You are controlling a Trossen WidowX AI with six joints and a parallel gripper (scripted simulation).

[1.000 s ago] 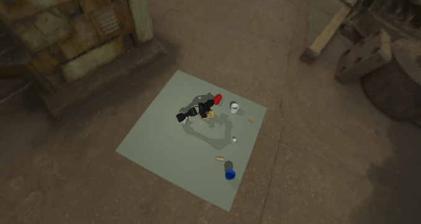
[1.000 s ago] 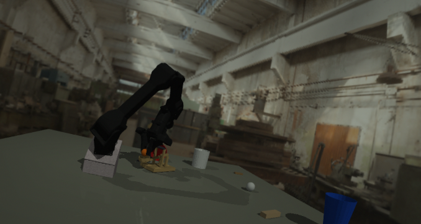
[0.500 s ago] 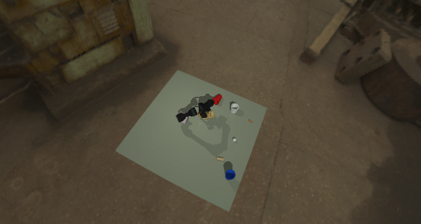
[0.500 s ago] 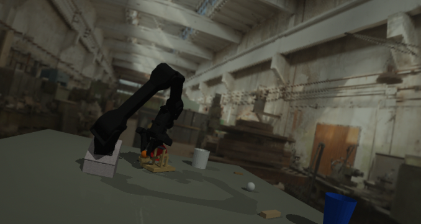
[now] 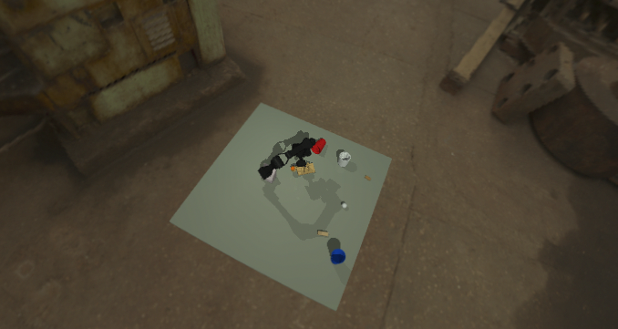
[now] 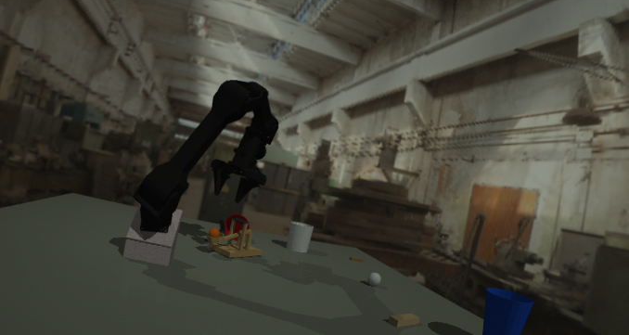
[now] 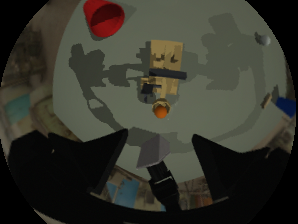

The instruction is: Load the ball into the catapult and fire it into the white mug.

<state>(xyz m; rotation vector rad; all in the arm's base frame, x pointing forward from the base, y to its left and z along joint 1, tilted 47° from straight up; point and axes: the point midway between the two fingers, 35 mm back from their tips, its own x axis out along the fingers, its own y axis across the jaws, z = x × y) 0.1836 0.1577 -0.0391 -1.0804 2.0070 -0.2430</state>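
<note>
Now: gripper tip 10 mm past the orange ball, 10 mm to the left of it and 100 mm above it. Also, from my gripper tip: white mug 330 mm ahead, 240 mm to the left, 130 mm below; then white ball 460 mm ahead, 120 mm to the right, 140 mm below; then catapult 30 mm ahead, 30 mm to the left, 110 mm below.
</note>
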